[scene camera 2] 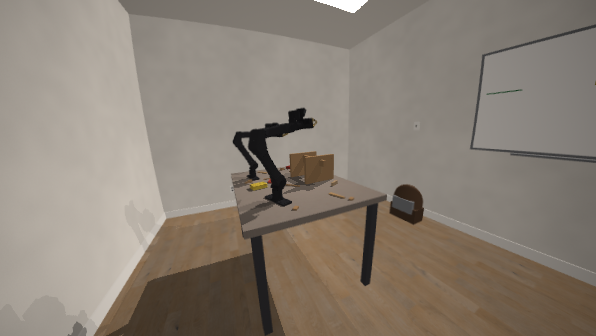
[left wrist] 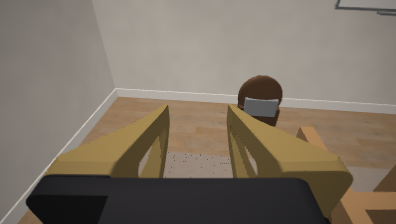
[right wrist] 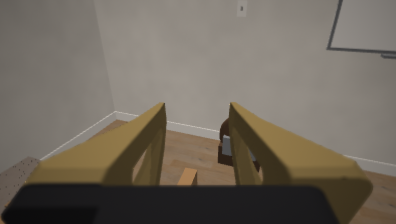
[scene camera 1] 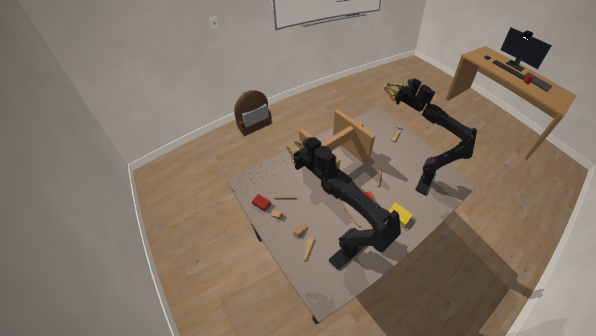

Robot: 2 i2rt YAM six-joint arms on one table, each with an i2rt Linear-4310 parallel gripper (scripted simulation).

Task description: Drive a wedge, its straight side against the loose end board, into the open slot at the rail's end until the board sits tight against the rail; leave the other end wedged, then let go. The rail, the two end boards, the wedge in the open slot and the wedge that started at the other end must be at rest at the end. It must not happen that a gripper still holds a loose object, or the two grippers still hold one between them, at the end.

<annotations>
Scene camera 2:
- end board: 312,173
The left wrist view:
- my left gripper: 198,112
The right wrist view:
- my right gripper: 197,111
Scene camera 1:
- end board: 361,144
</annotations>
